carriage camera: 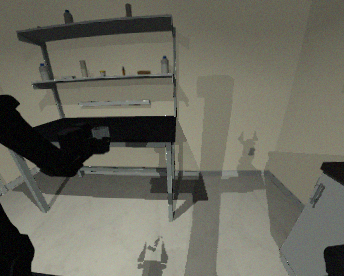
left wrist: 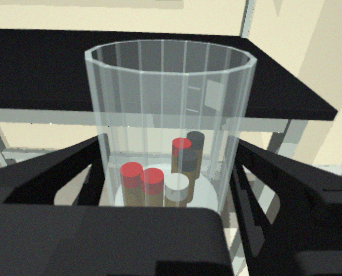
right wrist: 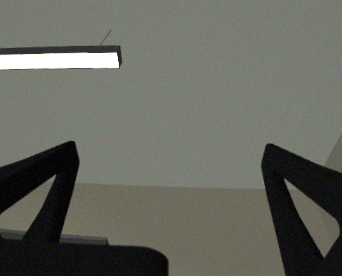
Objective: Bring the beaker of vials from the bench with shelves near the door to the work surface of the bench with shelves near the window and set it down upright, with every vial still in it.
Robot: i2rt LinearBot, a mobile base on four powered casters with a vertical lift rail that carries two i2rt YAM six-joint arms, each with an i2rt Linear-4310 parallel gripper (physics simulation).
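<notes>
A clear beaker (left wrist: 170,100) (carriage camera: 101,132) stands upright between the fingers of my left gripper (left wrist: 167,143) (carriage camera: 102,137), which is shut on it. Several vials (left wrist: 152,182) with red, dark and white caps stand inside on the beaker's bottom. In the left wrist view the beaker is in front of a black bench top (left wrist: 45,70) (carriage camera: 145,127), and floor and bench legs show past its lower part, so it is held clear of the top's front edge. My right gripper (right wrist: 170,152) is open and empty, pointing up toward the ceiling.
The bench has two shelves, an upper one (carriage camera: 100,29) and a lower one (carriage camera: 110,79), with bottles (carriage camera: 164,65) and small items. A shelf post (carriage camera: 174,95) rises at its right end. A cabinet (carriage camera: 320,215) stands at the right. A ceiling lamp (right wrist: 60,60) shows in the right wrist view.
</notes>
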